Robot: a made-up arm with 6 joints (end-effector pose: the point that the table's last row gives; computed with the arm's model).
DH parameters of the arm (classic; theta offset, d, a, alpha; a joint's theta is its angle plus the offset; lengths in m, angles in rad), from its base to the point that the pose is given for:
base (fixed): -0.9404 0 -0.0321 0
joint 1: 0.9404 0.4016 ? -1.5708
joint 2: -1.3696 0 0.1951 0
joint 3: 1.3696 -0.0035 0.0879 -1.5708
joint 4: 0 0.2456 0.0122 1.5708
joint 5: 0 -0.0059 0.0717 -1.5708
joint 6: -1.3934 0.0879 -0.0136 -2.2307
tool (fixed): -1.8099 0.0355 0 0
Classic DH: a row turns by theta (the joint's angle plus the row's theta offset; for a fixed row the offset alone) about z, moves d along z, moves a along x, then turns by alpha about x.
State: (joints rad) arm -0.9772 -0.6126 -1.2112 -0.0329 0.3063 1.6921
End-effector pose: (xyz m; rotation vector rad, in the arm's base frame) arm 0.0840 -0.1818 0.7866 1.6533 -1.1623 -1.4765
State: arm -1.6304 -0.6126 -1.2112 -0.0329 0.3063 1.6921
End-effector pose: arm -0.0634 -0.2016 0.7866 1.3242 -1.8106 -1.8470
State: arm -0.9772 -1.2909 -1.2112 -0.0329 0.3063 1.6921
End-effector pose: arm -0.0762 0.0557 0.8288 1.5502 -1.6001 -0.7379
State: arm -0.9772 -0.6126 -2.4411 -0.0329 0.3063 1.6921
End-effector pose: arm -0.1293 0.1344 0.9144 1.3644 -1.8329 -0.1112
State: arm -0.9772 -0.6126 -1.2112 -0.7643 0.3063 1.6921
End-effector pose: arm 0.1116 -0.1609 0.7940 0.7883 -1.1805 -1.5679
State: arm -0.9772 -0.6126 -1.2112 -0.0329 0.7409 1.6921
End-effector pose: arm 0.0905 -0.1935 0.7533 1.6374 -0.8114 -1.9213
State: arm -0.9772 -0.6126 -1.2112 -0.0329 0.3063 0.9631
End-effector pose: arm 0.0782 -0.1870 0.8074 0.8642 -0.9830 -1.4560
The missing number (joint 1, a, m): 0.0266
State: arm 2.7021 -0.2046 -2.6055 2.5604 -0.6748 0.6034
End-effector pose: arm -0.1239 0.1179 0.8196 -0.4209 -2.8575 0.6053
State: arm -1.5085 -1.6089 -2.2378 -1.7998 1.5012 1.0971
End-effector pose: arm -0.0914 0.4963 0.5873 0.3128 1.9638 1.1699
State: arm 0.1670 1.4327 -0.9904 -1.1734 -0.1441 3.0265
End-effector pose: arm 0.1539 0.1167 0.0692 0.4539 1.0484 -2.1296
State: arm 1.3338 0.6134 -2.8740 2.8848 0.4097 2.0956
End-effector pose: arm 0.0628 0.3979 0.7865 0.2561 -2.0488 0.5222
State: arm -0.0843 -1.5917 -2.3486 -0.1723 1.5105 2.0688
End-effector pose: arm -0.4239 0.0288 0.6118 2.4820 -0.7717 0.0244
